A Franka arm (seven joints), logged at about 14 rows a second.
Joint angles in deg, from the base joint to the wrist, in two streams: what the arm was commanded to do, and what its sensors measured. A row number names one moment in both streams.
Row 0, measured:
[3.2 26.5 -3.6 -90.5 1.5 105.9 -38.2]
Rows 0 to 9, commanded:
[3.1 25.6 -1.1 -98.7 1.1 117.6 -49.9]
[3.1 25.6 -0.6 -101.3 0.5 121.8 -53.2]
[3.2 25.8 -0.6 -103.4 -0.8 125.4 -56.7]
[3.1 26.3 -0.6 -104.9 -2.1 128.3 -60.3]
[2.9 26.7 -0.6 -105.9 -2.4 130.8 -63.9]
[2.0 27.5 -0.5 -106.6 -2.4 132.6 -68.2]
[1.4 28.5 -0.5 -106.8 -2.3 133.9 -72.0]
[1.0 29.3 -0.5 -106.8 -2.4 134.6 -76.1]
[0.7 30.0 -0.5 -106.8 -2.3 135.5 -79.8]
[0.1 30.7 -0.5 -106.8 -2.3 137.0 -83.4]
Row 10, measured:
[1.5 29.8 -1.0 -106.5 -1.7 134.5 -76.5]
